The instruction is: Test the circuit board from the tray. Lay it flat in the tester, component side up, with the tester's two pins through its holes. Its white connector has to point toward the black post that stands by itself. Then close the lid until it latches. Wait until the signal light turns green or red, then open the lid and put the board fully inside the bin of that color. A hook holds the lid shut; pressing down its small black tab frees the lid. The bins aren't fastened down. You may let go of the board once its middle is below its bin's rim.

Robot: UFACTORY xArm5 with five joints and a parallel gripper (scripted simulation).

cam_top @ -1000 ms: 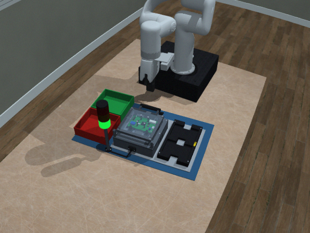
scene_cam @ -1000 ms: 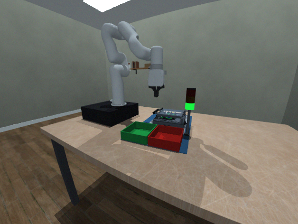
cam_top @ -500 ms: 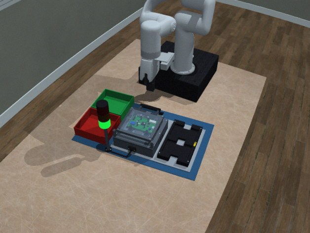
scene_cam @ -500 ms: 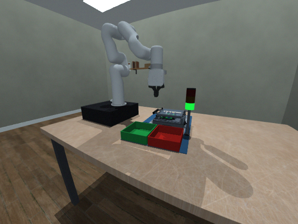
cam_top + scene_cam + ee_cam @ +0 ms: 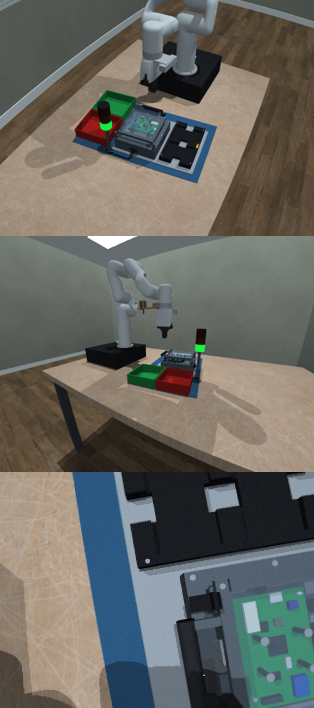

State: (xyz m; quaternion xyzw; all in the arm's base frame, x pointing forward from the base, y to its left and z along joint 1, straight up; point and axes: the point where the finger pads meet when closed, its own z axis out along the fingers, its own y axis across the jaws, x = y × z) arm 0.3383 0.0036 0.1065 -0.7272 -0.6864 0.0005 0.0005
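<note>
My gripper is now 10 mm short of the black latch, 60 mm to the right of it and 120 mm above it. Also, from my hand: lid: 90 mm ahead, 10 mm to the left, 120 mm below; green circuit board: 80 mm ahead, 10 mm to the left, 140 mm below; green bin: 10 mm ahead, 200 mm to the right, 190 mm below.
</note>
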